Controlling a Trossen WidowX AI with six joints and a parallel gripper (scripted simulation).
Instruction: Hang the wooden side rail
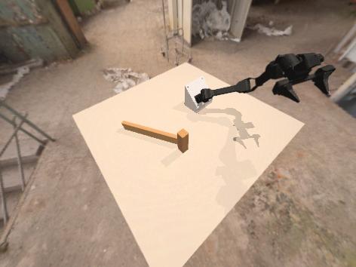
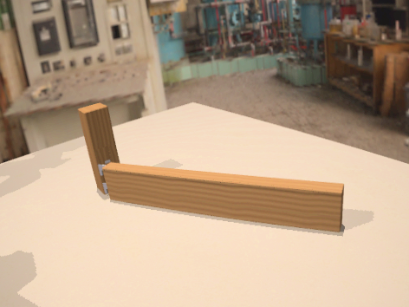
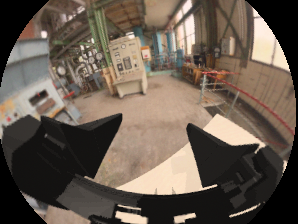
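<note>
My gripper tip is now 320 mm short of the headboard post, 360 mm to the left of it and 380 mm above it.
</note>
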